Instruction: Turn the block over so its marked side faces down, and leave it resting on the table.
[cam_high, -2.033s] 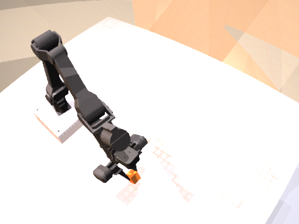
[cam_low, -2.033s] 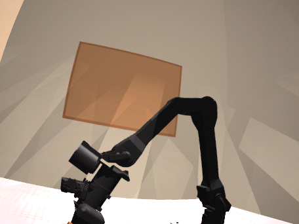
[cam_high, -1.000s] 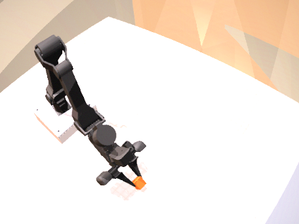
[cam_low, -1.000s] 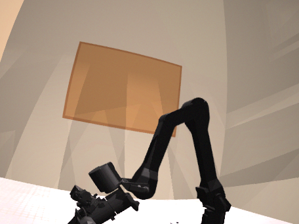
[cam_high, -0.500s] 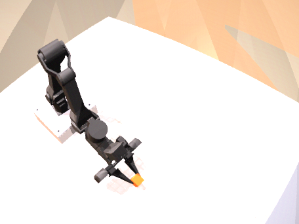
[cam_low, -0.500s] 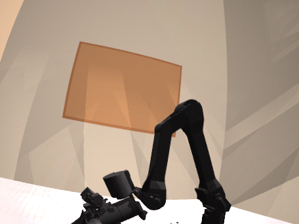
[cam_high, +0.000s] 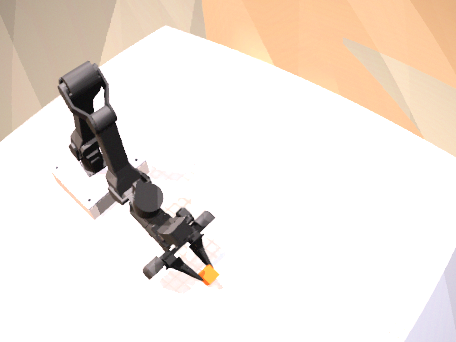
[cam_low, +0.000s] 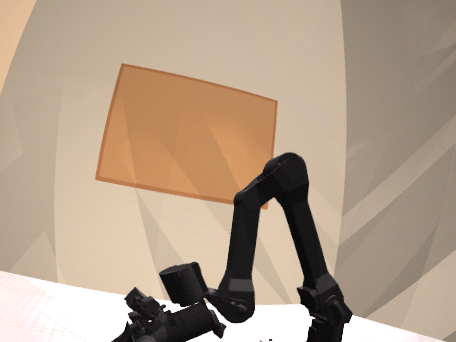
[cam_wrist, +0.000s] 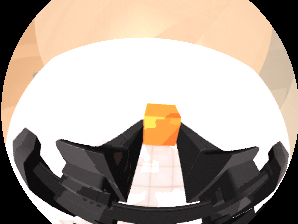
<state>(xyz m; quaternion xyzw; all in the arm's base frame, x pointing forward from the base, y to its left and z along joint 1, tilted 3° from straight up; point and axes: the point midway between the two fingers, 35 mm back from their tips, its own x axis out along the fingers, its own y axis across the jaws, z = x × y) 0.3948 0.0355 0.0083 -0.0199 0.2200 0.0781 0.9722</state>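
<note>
My gripper tip is 10 mm above the orange block.
</note>
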